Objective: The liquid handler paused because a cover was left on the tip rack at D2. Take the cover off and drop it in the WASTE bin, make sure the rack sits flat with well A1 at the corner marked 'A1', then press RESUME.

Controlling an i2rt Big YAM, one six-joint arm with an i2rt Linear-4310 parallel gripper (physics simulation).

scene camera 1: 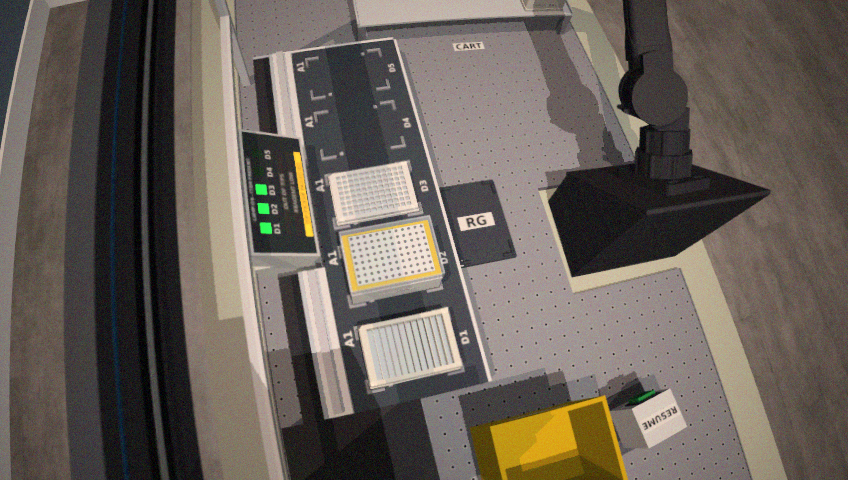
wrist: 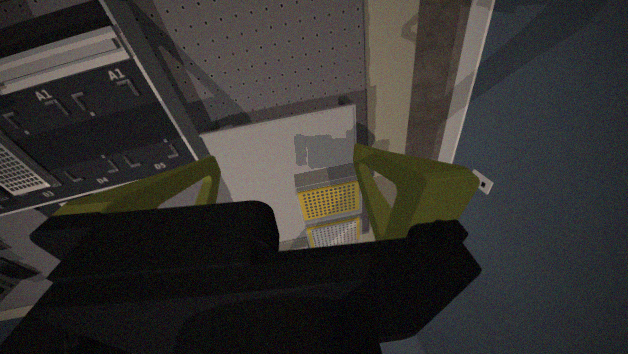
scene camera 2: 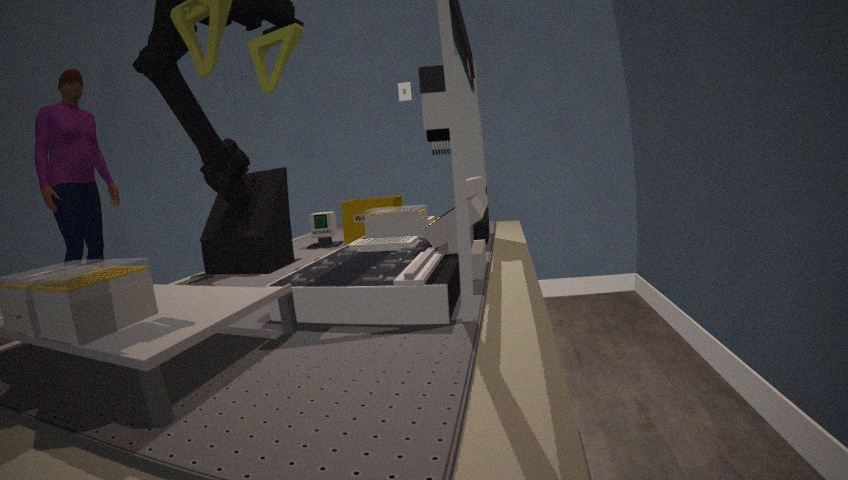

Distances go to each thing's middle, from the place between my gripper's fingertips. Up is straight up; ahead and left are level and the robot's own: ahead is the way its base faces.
Right now the cart shelf (scene camera 2: 183, 310) is 27 cm behind my hand, 4 cm to the left of it and 24 cm below it. Round my hand: yellow WASTE bin (scene camera 1: 581, 432): 12 cm behind, 96 cm to the left, 23 cm below; then RESUME button box (scene camera 1: 641, 419): 29 cm behind, 97 cm to the left, 25 cm below.
